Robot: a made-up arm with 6 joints. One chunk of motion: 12 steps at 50 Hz.
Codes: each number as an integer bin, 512 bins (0 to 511) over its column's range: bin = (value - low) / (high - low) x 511, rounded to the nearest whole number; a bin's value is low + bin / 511 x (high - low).
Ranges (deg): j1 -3..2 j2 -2..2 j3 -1..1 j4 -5..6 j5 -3..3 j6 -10..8
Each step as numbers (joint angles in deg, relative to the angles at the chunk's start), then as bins.
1 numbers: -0.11 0.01 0.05 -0.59 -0.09 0.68
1 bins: 295 257 268 205 248 303
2 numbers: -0.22 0.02 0.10 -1.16 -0.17 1.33
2 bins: 284 258 281 178 241 322
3 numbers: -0.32 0.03 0.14 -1.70 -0.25 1.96
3 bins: 274 259 291 153 234 340
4 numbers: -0.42 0.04 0.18 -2.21 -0.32 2.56
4 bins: 264 261 301 130 228 357
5 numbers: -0.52 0.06 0.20 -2.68 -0.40 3.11
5 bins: 253 263 307 108 221 372
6 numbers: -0.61 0.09 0.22 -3.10 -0.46 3.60
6 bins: 244 267 312 88 216 386
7 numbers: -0.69 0.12 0.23 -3.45 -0.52 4.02
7 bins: 236 271 314 72 211 398
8 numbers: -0.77 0.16 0.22 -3.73 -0.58 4.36
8 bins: 228 276 312 59 206 408
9 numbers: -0.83 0.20 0.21 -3.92 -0.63 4.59
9 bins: 222 281 309 50 202 414
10 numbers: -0.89 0.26 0.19 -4.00 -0.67 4.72
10 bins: 216 289 304 46 198 418
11 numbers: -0.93 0.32 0.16 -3.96 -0.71 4.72
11 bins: 212 296 296 48 195 418
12 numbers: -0.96 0.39 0.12 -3.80 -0.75 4.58
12 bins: 208 305 286 56 192 414
